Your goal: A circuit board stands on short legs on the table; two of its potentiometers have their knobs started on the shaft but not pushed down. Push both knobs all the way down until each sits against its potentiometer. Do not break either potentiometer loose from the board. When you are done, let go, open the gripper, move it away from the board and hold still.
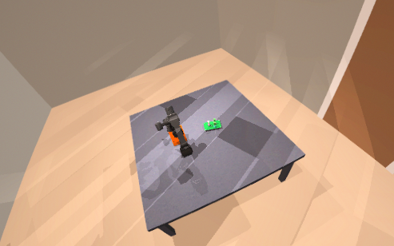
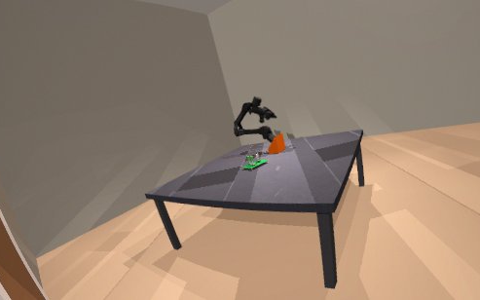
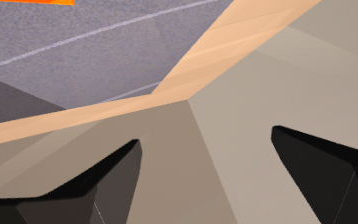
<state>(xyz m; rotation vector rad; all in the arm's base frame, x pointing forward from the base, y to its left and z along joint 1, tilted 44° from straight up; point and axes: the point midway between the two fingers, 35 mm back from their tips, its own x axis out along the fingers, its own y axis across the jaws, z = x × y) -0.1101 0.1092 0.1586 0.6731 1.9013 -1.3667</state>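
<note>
The beige knob lies 42 cm ahead of my gripper tip, 5 cm to the left of it and 22 cm below it. The rest, counted from my gripper tip: green knob 48 cm ahead, 5 cm to the left, 21 cm below.
</note>
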